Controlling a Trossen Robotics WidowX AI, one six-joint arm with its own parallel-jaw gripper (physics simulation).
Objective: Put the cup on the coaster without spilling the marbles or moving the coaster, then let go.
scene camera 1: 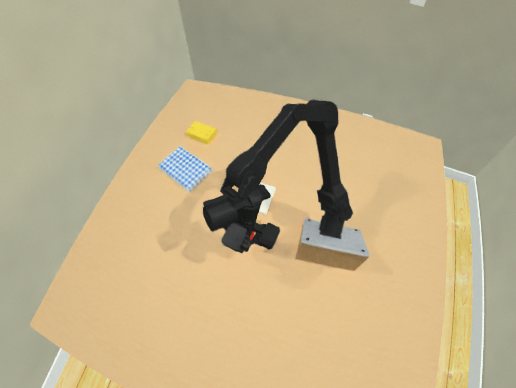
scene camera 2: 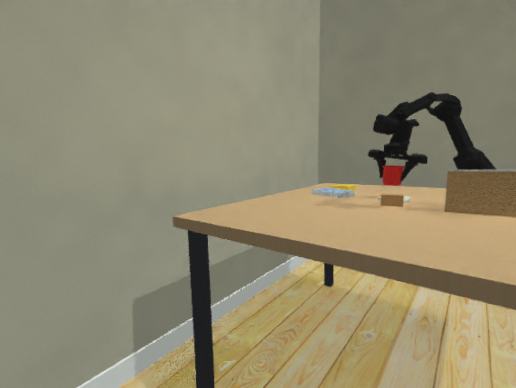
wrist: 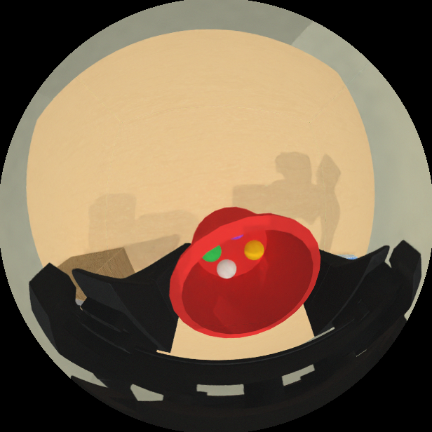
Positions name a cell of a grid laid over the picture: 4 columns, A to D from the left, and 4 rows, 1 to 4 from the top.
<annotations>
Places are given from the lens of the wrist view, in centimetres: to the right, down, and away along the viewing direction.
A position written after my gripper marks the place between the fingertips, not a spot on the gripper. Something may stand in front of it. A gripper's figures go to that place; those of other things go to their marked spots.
my gripper (wrist: C3): 2, 2, 10
red cup (wrist: C3): 3, 5, 8
</annotations>
